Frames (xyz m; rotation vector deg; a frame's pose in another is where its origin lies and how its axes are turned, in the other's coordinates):
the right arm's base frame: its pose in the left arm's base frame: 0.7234 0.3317 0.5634 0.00 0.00 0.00
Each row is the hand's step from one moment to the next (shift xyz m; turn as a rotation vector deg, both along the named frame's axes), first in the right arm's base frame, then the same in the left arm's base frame.
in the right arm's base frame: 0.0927 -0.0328 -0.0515 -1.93 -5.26 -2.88
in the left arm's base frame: 0.0927 -0.0328 -0.0515 -1.93 -5.26 -2.88
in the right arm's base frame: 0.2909 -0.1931 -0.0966 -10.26 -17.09 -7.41
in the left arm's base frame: 0.2909 -0.1931 -0.0966 -10.26 -17.09 -7.41
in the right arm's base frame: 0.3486 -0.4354 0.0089 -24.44 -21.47 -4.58
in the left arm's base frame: 0.3486 -0.4354 0.0089 -24.44 -21.47 -4.58
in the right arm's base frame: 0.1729 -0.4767 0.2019 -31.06 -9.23 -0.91
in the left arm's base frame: 0.1729 -0.4767 0.2019 -31.06 -9.23 -0.91
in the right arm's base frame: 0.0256 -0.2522 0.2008 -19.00 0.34 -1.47
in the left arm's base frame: 0.0256 -0.2522 0.2008 -19.00 0.34 -1.47
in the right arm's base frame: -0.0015 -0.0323 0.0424 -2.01 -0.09 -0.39
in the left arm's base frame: -0.0015 -0.0323 0.0424 -2.01 -0.09 -0.39
